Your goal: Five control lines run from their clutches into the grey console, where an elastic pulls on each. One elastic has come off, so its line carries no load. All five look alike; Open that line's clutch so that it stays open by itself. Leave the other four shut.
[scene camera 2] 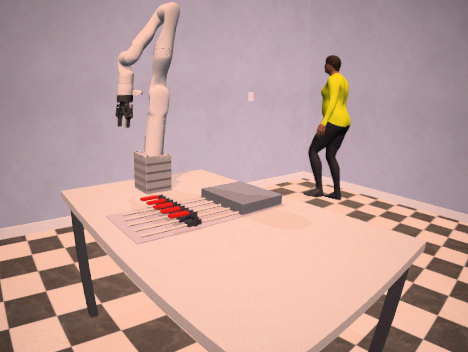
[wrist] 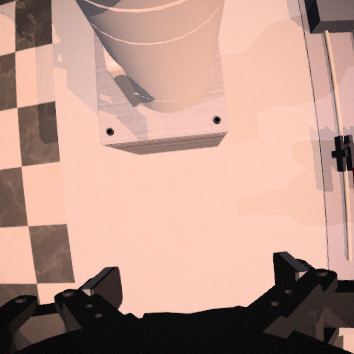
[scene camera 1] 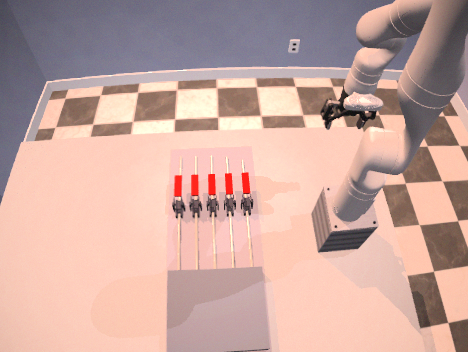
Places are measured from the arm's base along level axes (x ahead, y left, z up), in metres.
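Pixels of known places: gripper, between the fingertips: (scene camera 2: 123, 127) (wrist: 195, 276) (scene camera 1: 342, 127); arm's base, origin of its link: (scene camera 2: 153, 154) (wrist: 168, 71) (scene camera 1: 347, 206).
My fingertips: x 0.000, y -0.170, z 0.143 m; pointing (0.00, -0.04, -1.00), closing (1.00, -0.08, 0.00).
For each thing: its top centre in the pictures, then the offset to it from my fingertips. "spot": a spot on its surface instead. Level surfaces: height alone.
- pinkish board, height of its surface: 0.316 m down
- grey console, centre of its top: (scene camera 1: 216, 309) (scene camera 2: 241, 191) 0.273 m down, 0.400 m ahead, 0.365 m left
- clutch, a spot on its surface: (wrist: 343, 153) spot: 0.275 m down, 0.241 m ahead, 0.042 m left
- table, height of its surface: 0.320 m down
Five black clutches (scene camera 1: 212, 205) (scene camera 2: 192, 220) stand in a row on pale control lines, on a pinkish board (scene camera 1: 188, 245) (scene camera 2: 117, 220). Each has a red lever (scene camera 1: 212, 184) (scene camera 2: 178, 214) lying along its line, pointing away from the grey console (scene camera 1: 215, 310) (scene camera 2: 242, 192) (wrist: 335, 12). The five levers look alike, all lying down. Which line lacks load cannot be told. The wrist view shows one clutch (wrist: 343, 153) at its right edge. My gripper (scene camera 1: 345, 124) (scene camera 2: 124, 125) (wrist: 195, 276) is open and empty, high above the table and well away from the clutches.
The robot's box-shaped base (scene camera 1: 345, 232) (scene camera 2: 152, 172) (wrist: 165, 142) stands on the table (scene camera 1: 90, 215) (scene camera 2: 300, 265) (wrist: 175, 210), beside the board. A person in a yellow top (scene camera 2: 338, 102) stands on the checkered floor beyond the table.
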